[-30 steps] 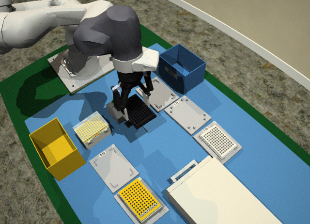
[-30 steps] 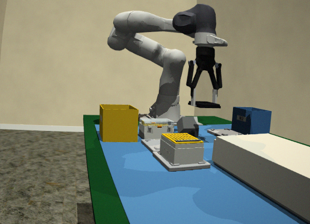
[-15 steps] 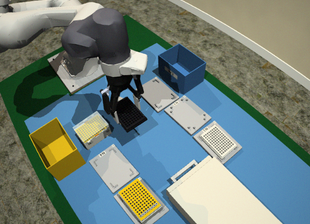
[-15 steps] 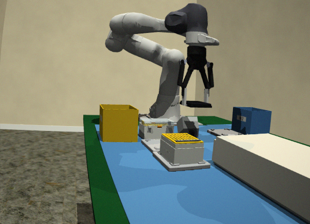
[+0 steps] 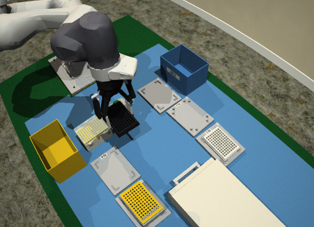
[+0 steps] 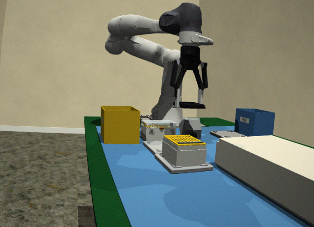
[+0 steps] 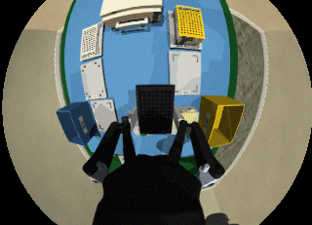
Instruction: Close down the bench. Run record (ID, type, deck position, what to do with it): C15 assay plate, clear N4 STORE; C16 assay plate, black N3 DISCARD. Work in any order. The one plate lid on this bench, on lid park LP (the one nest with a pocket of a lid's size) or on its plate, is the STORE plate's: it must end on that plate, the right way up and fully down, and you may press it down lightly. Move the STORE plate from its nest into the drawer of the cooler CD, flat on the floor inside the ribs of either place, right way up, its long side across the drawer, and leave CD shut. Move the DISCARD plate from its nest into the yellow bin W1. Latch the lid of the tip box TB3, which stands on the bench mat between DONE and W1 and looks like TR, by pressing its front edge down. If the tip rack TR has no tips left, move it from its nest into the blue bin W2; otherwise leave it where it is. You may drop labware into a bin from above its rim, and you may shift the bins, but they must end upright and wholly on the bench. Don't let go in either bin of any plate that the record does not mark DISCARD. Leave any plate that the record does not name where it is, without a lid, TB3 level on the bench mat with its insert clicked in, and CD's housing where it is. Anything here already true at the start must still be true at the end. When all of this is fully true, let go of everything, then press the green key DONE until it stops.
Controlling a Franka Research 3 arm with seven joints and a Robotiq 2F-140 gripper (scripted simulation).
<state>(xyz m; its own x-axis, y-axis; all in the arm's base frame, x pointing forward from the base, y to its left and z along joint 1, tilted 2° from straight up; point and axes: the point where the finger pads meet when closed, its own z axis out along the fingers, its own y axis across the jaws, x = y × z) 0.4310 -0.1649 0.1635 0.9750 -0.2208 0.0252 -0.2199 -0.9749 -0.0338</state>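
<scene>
The yellow bin W1 lies 23 cm to the right of my hand, 13 cm below it and 13 cm behind it. Round my hand: green DONE key: 12 cm behind, 10 cm below, 8 cm to the left; then black plate: 2 cm below; then tip box TB3: 12 cm below, 10 cm behind, 7 cm to the right.
</scene>
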